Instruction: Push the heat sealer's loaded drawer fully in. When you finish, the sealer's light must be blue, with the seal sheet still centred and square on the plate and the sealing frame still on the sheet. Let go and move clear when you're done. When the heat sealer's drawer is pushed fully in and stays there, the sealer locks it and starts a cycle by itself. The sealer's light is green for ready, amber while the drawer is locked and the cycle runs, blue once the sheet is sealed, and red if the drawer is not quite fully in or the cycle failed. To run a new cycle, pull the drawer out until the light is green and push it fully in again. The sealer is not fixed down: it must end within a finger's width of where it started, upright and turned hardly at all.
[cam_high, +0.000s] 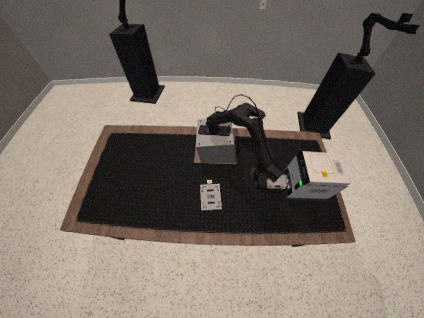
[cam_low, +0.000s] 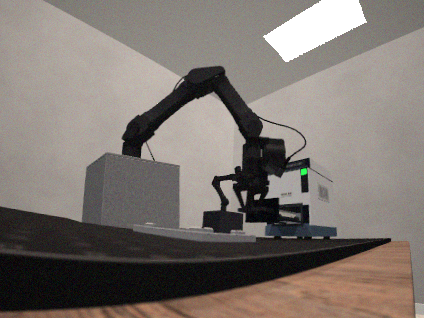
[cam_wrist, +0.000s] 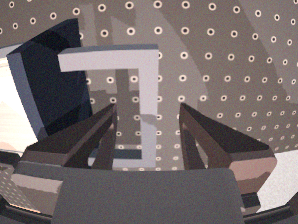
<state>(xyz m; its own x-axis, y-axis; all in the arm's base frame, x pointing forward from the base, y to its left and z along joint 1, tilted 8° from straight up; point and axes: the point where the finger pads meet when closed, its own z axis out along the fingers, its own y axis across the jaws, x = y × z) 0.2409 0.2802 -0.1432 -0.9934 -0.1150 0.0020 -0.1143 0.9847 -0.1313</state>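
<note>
My gripper is now 10 mm past the sealer drawer, 110 mm to the right of it and 10 mm above it.
</note>
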